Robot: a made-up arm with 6 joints.
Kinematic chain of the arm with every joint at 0, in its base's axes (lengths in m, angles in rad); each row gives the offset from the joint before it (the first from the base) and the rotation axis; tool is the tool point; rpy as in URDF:
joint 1: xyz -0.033 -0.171 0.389 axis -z
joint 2: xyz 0.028 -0.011 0 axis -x
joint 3: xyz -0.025 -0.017 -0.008 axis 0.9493 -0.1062 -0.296
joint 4: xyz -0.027 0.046 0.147 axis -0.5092 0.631 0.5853
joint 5: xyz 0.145 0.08 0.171 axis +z
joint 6: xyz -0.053 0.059 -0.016 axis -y
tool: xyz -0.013 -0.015 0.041 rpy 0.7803 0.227 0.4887
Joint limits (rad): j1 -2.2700..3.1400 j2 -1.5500..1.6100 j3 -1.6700..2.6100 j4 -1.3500..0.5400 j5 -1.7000..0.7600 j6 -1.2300..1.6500
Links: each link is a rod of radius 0.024 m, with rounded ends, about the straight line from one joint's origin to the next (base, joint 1, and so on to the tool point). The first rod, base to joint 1, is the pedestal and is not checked.
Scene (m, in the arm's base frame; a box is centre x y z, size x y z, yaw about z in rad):
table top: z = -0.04
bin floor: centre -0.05 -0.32 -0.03 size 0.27 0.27 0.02 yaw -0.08
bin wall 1: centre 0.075 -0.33 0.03 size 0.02 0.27 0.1 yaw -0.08
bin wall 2: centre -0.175 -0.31 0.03 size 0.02 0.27 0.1 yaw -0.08
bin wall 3: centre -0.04 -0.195 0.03 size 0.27 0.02 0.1 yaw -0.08
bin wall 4: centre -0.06 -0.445 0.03 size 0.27 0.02 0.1 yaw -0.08
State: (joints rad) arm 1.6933 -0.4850 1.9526 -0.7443 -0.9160 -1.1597
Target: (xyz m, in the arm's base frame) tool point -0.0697 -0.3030 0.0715
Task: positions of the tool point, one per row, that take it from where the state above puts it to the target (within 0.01 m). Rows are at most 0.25 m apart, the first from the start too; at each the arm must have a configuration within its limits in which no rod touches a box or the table.
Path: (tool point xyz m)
1: -0.4315 0.0033 0.3255
2: -0.4016 -0.0337 0.5686
3: -0.2535 -0.1285 0.7420
4: -0.0644 -0.2747 0.7738
5: 0.0754 -0.4226 0.6524
6: 0.1097 -0.5022 0.4317
7: 0.0426 -0.4619 0.2066
8: -0.0697 -0.3030 0.0715

